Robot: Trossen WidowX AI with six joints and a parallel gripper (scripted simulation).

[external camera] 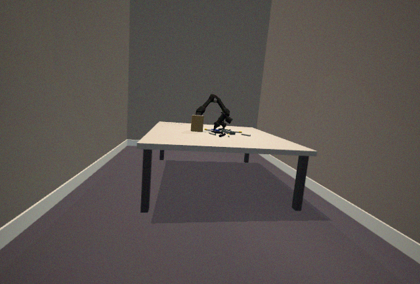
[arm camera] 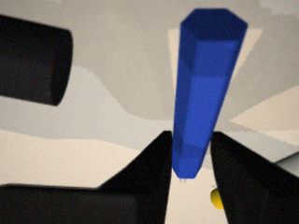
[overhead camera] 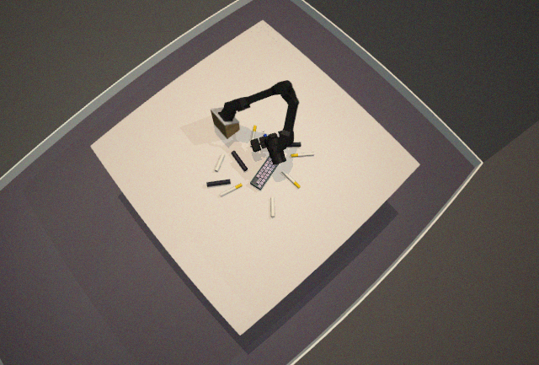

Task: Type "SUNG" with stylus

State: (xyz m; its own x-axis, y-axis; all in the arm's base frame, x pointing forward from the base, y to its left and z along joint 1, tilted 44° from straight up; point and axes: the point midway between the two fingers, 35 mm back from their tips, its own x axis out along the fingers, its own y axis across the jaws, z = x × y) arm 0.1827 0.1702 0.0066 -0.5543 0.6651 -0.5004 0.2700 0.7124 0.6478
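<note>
Right now the S key is 17 cm ahead of my gripper tip, 13 cm to the right of it and 1 cm above it. From my gripper tip the other things lie so: blue stylus (2 cm behind).
</note>
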